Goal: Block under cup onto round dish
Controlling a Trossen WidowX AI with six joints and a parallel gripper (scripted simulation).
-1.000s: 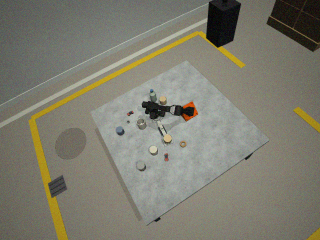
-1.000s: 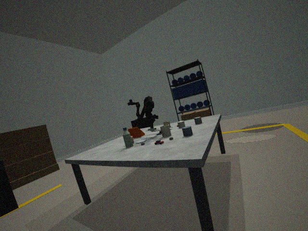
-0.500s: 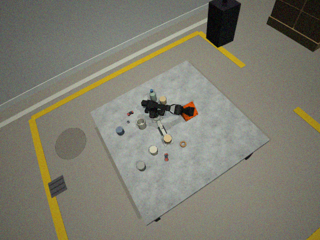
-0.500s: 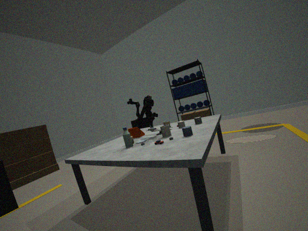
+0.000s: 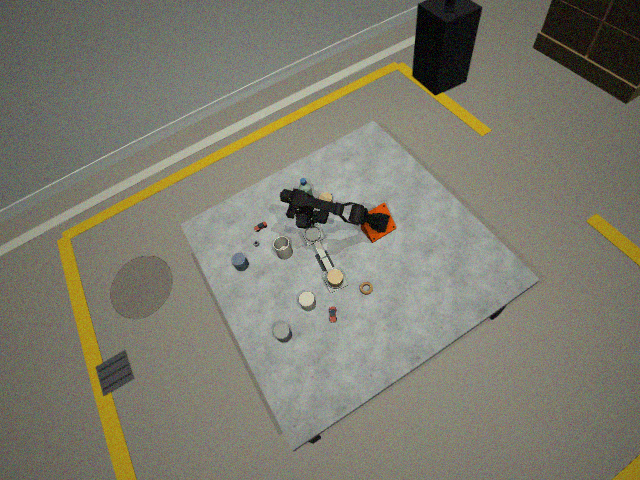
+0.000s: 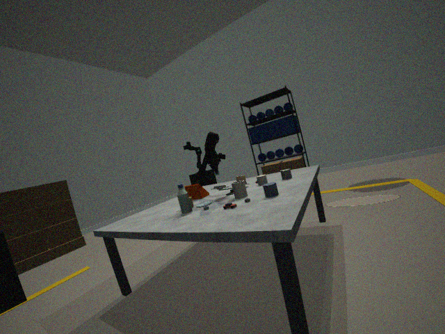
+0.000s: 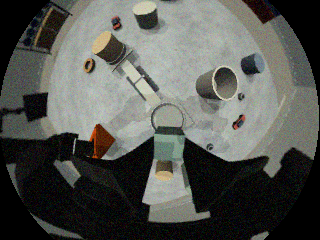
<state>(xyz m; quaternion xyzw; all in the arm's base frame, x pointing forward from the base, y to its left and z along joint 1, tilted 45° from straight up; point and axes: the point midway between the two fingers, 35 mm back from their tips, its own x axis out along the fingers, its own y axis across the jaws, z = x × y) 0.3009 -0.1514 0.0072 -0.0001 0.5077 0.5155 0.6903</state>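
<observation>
The round pale blue dish is 6 cm behind my gripper tip, 13 cm to the right of it and 16 cm below it. Round my gripper tip: pale green block 1 cm above; then small balance 1 cm ahead, 12 cm to the left, 13 cm below; then bottle 9 cm behind, 26 cm to the right, 6 cm below.
</observation>
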